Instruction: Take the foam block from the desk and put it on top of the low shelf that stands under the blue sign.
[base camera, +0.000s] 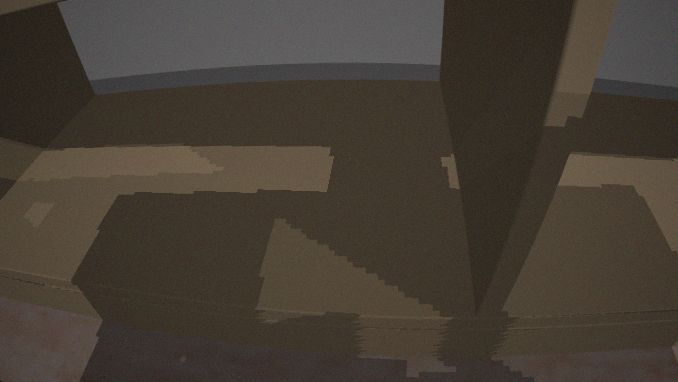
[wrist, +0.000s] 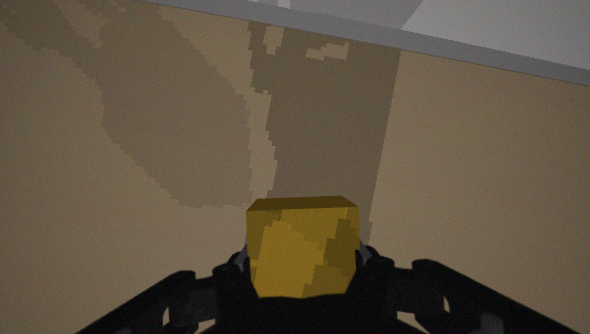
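Note:
The yellow foam block is at the lower middle of the wrist view, between the black fingers. My gripper is shut on it, one finger on each side. Behind the block is a broad tan surface that looks like the top of the low shelf, with dark shadows on it. How far the block is above it, or whether it touches, I cannot tell. In the base camera view the wooden shelf stands very close, with an upright divider and a low board. The blue sign and the desk do not show.
A grey wall is behind the shelf, and a darker grey strip borders the tan surface at the top of the wrist view. Reddish-grey floor shows at the bottom of the base view, before the shelf's front edge.

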